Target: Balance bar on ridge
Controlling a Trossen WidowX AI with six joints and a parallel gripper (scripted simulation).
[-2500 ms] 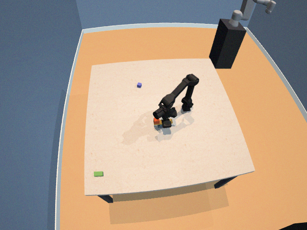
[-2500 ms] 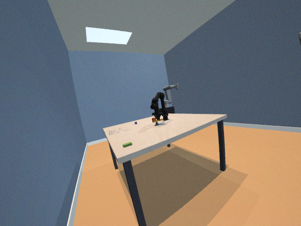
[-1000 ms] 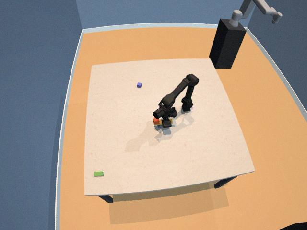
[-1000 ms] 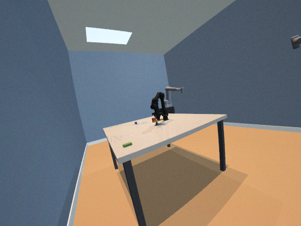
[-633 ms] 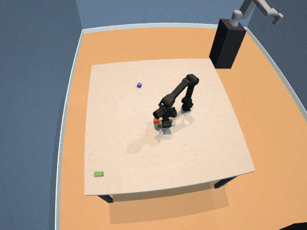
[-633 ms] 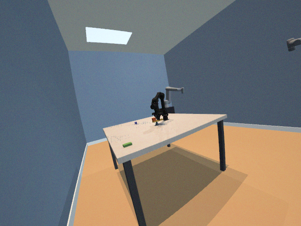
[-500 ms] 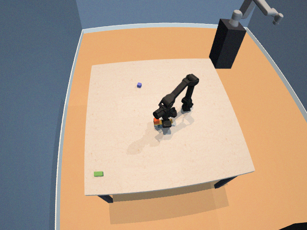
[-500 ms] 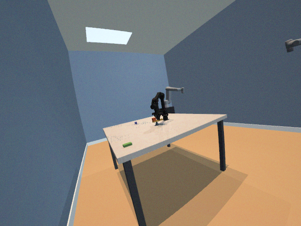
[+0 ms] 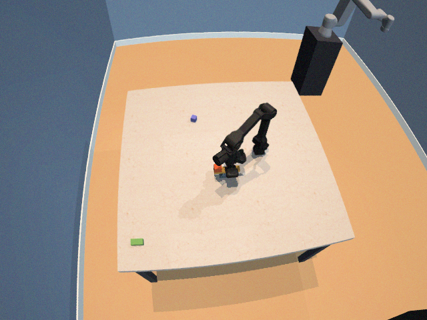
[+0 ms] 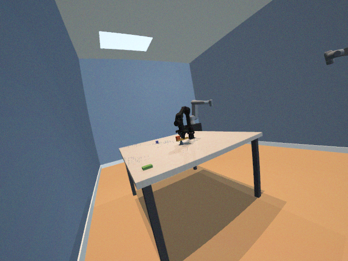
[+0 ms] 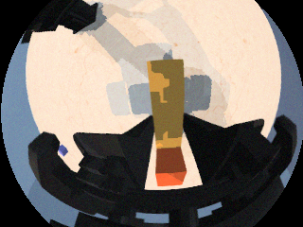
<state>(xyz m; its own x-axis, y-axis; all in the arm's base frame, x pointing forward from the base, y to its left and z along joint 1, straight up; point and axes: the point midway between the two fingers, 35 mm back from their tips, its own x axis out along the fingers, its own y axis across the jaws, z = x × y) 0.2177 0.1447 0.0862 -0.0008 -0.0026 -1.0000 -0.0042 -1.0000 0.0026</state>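
Right now the bar is 40 mm ahead of my gripper tip and 10 mm above it. From my gripper tip the other things lie so: flat green block (520 mm ahead, 360 mm to the left, 40 mm below); purple cube (430 mm to the right, 160 mm ahead, 40 mm below).
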